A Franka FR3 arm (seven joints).
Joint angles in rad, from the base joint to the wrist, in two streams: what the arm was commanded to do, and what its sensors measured. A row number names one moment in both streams.
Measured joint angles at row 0: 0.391, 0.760, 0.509, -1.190, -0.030, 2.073, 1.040
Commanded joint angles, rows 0 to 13: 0.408, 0.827, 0.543, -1.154, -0.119, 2.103, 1.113; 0.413, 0.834, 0.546, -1.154, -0.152, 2.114, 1.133; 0.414, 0.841, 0.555, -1.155, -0.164, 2.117, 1.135; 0.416, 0.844, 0.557, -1.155, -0.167, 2.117, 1.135; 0.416, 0.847, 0.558, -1.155, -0.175, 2.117, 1.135; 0.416, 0.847, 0.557, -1.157, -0.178, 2.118, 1.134; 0.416, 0.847, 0.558, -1.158, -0.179, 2.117, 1.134; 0.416, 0.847, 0.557, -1.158, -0.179, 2.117, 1.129; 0.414, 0.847, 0.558, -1.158, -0.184, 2.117, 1.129; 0.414, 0.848, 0.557, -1.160, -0.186, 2.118, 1.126; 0.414, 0.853, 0.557, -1.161, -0.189, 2.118, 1.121; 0.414, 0.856, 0.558, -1.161, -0.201, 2.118, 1.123; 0.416, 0.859, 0.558, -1.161, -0.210, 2.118, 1.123; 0.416, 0.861, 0.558, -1.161, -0.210, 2.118, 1.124
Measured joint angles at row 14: 0.417, 0.832, 0.541, -1.185, -0.170, 2.111, 1.110
